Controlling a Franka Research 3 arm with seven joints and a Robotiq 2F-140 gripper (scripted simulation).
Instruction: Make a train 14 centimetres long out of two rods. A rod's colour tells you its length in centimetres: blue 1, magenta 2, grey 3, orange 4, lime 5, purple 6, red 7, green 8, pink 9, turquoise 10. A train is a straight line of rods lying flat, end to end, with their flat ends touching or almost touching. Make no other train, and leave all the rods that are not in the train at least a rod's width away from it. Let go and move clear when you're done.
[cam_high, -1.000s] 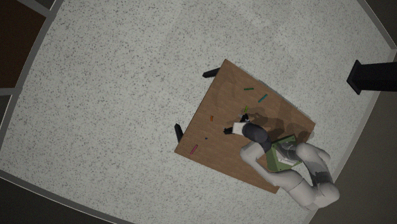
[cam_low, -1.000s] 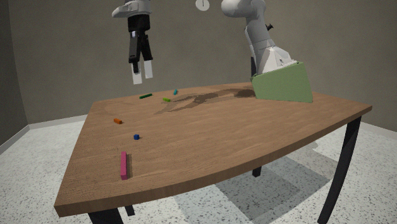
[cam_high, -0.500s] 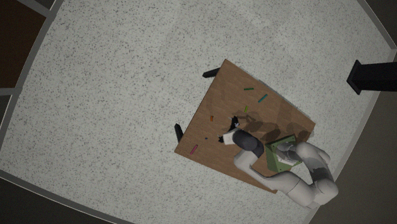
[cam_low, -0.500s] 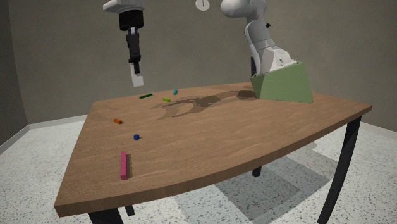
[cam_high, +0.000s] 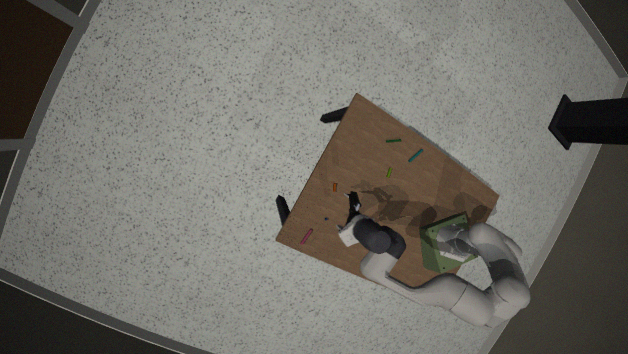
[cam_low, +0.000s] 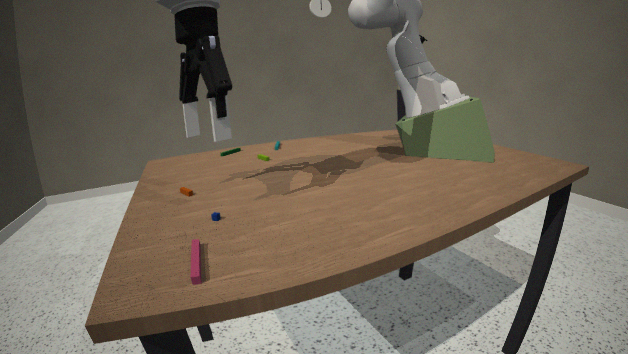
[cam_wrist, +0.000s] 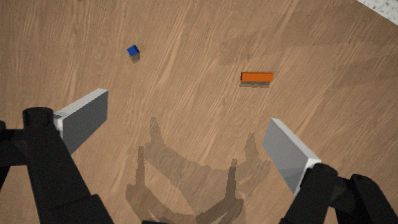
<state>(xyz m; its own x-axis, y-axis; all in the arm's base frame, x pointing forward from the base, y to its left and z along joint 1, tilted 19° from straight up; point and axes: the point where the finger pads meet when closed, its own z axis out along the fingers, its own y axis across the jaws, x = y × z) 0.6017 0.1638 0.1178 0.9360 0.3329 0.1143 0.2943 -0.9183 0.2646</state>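
Right now my hand is 21 cm to the right of the pink rod, 12 cm above it and 5 cm short of it. Round my hand: lime rod: 27 cm to the right, 17 cm behind, 12 cm below; then orange rod: 12 cm below, 7 cm to the right, 5 cm ahead; then blue rod: 12 cm below, 9 cm to the left.
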